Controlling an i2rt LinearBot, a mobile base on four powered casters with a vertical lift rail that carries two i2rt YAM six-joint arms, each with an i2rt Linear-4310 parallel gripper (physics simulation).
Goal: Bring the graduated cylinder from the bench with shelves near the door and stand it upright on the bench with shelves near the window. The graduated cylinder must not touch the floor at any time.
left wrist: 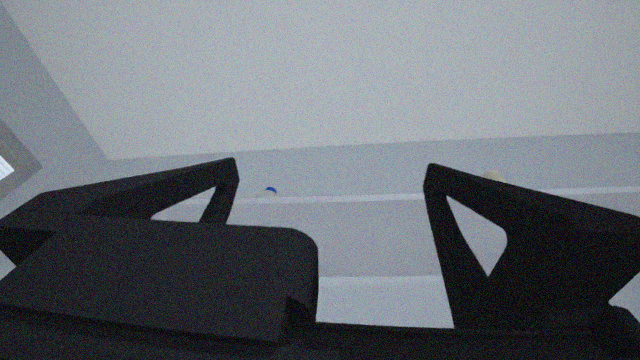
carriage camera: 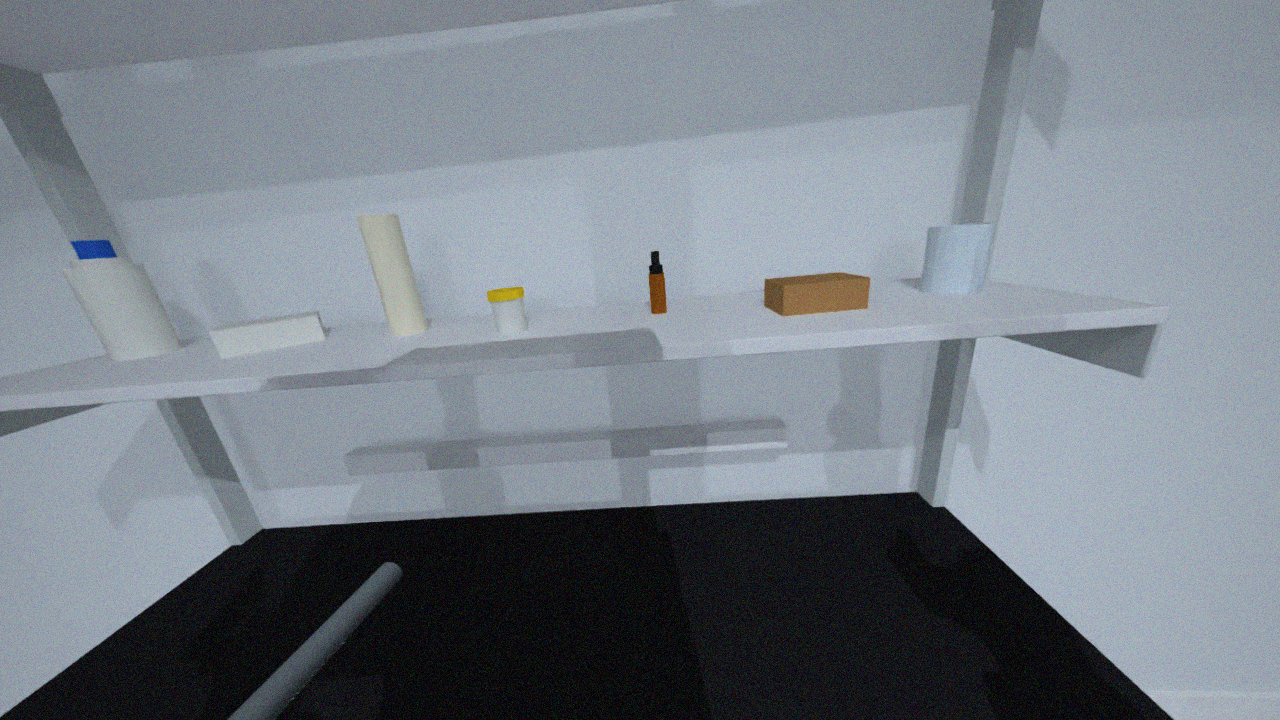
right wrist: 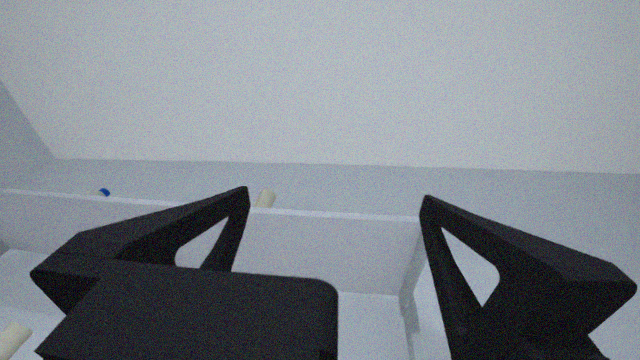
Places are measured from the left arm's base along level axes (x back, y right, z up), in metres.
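Pixels of known places: left gripper, fingertip midpoint: (left wrist: 329, 171); right gripper, fingertip midpoint: (right wrist: 334, 200).
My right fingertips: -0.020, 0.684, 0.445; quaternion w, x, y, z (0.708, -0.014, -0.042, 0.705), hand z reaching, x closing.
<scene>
Ahead of a thing's pixels: the offset from my right fingertips to its top centre, as dx, dy, dz. "pt": to the spot under its first point. Level surfaces: height alone.
No graduated cylinder can be clearly made out. A long grey rod @[pt -0.323, -0.853, -0.568] (carriage camera: 331, 631) slants up from the bottom edge, left of centre, over the black bench top @[dz -0.615] (carriage camera: 554, 608) in the carriage view; I cannot tell what it is or what holds it. My left gripper (left wrist: 329, 171) is open and empty in the left wrist view, with a shelf edge and wall beyond its fingers. My right gripper (right wrist: 334, 200) is open and empty in the right wrist view, facing a shelf and wall. Neither gripper shows in the carriage view.
A shelf (carriage camera: 733, 342) above the bench holds a blue-capped jug @[pt -0.490, -1.128, -0.081] (carriage camera: 128, 308), a white box @[pt -0.464, -0.910, -0.135] (carriage camera: 268, 334), a cream cylinder (carriage camera: 392, 275) (right wrist: 266, 198), a yellow-lidded jar @[pt -0.426, -0.530, -0.126] (carriage camera: 508, 311), a dropper bottle @[pt -0.474, -0.318, -0.123] (carriage camera: 657, 291), a brown box @[pt -0.387, -0.114, -0.132] (carriage camera: 819, 293) and a pale blue beaker @[pt -0.427, +0.085, -0.110] (carriage camera: 955, 259). Grey posts (carriage camera: 939, 425) support it.
</scene>
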